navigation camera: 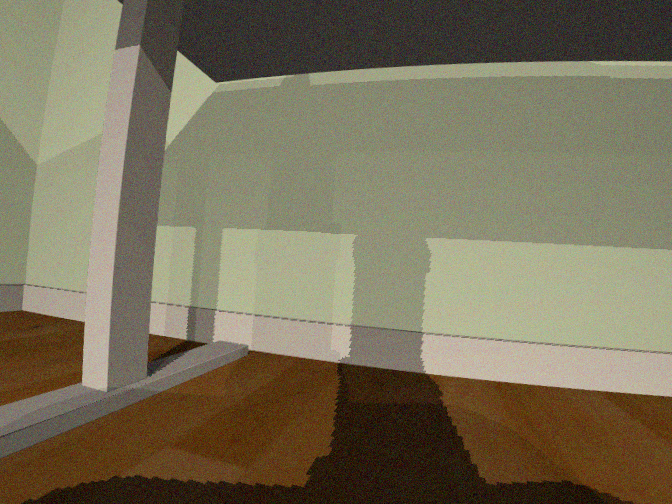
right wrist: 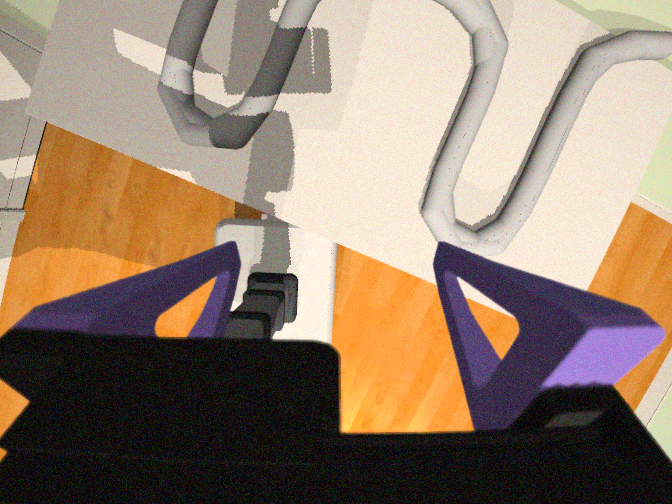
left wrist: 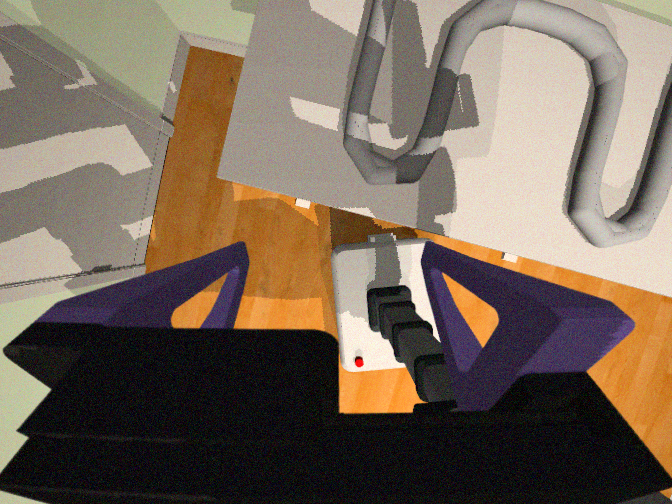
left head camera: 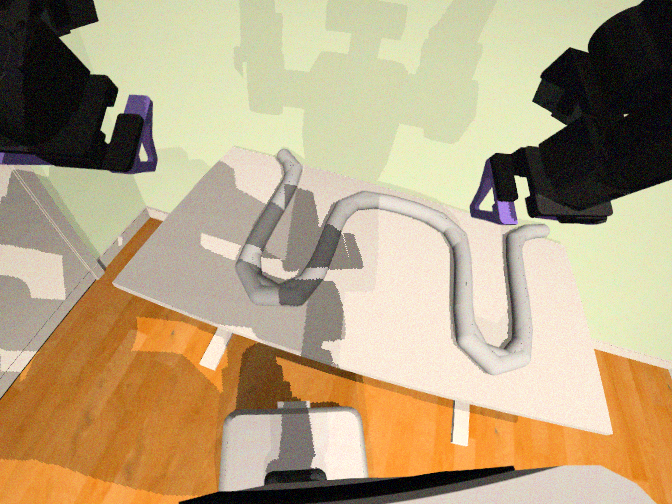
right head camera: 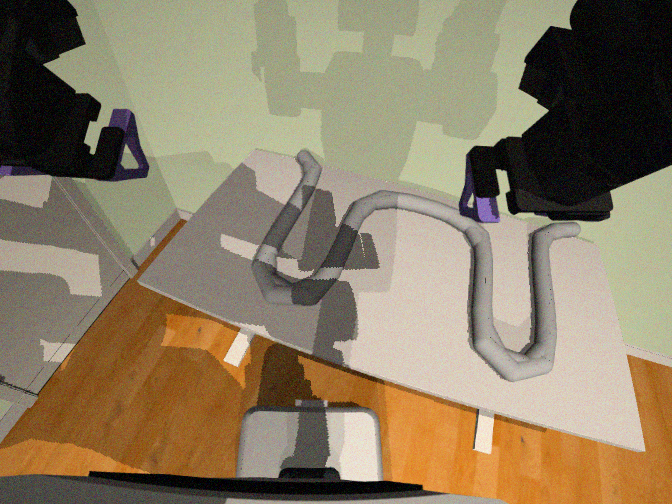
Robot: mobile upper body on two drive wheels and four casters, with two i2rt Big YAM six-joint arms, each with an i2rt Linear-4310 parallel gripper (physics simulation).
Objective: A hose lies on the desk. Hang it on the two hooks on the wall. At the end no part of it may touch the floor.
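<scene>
A grey hose (left head camera: 379, 254) lies in an S-shaped run of bends on the white desk (left head camera: 369, 287); it also shows in the right head view (right head camera: 401, 260), the left wrist view (left wrist: 488, 119) and the right wrist view (right wrist: 466, 135). My left gripper (left head camera: 142, 135) is open and empty, held high above the desk's left end. My right gripper (left head camera: 492, 200) is open and empty, above the desk near the hose's right end. In the wrist views the left fingers (left wrist: 333, 260) and the right fingers (right wrist: 336, 260) stand wide apart over the floor in front of the desk. No hooks are in view.
My white base (left head camera: 293, 447) stands on the wooden floor just before the desk's front edge. A grey door (left head camera: 37, 271) is at the left. The green wall (left head camera: 352, 81) runs behind the desk. A desk leg (navigation camera: 127, 217) and its foot show in the navigation view.
</scene>
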